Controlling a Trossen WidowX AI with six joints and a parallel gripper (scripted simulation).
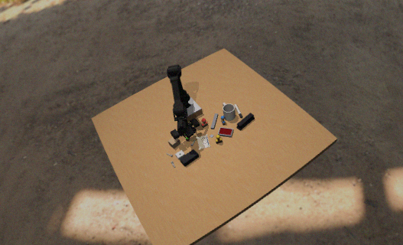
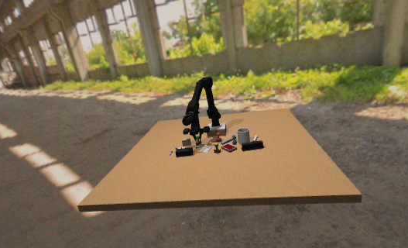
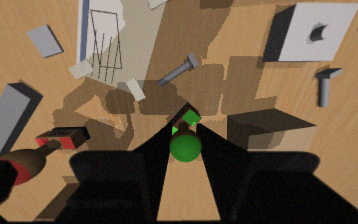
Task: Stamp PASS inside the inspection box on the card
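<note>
My gripper tip is 20 cm to the right of the red ink pad, 15 cm short of it and 2 cm above it. Also, from my gripper tip: green-knobbed stamp (right at my gripper tip); then tan block (9 cm to the right, 3 cm behind); then white card (10 cm ahead, 5 cm to the left, 3 cm below).
</note>
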